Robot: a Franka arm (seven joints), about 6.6 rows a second.
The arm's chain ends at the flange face. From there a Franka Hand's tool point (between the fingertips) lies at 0.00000 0.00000 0.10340 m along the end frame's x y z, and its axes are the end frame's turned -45 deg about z.
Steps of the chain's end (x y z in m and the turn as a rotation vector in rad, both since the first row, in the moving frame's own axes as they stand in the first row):
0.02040 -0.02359 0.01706 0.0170 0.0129 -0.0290
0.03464 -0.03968 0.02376 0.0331 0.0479 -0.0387
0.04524 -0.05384 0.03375 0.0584 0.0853 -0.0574
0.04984 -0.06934 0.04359 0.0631 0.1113 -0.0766
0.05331 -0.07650 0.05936 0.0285 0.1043 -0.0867
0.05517 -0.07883 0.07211 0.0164 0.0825 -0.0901
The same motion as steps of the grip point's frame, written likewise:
0.03329 -0.00259 0.01704 0.0029 0.0211 -0.0290
0.05849 -0.00260 0.02358 -0.0105 0.0573 -0.0387
0.08060 -0.00442 0.03320 -0.0190 0.1016 -0.0574
0.09711 -0.01076 0.04275 -0.0341 0.1233 -0.0766
0.10171 -0.01129 0.05876 -0.0536 0.0939 -0.0867
0.10218 -0.01223 0.07174 -0.0467 0.0699 -0.0901

